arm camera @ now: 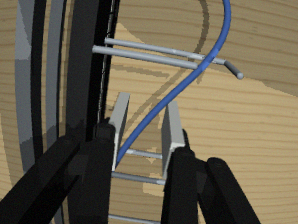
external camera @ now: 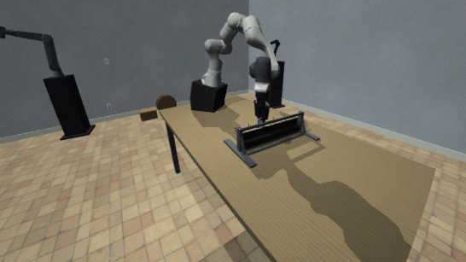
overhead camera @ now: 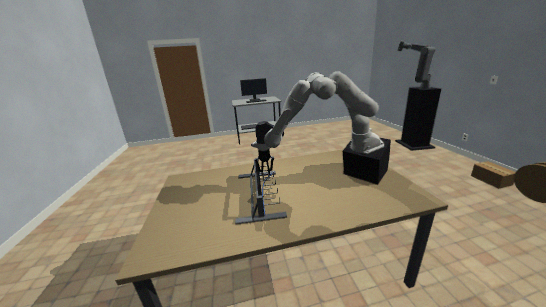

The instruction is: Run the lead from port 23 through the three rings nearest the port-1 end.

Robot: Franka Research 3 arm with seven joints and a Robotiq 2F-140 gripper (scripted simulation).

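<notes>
Now: the rack 6 cm ahead of my hand, 5 cm to the left of it and 3 cm below it.
</notes>
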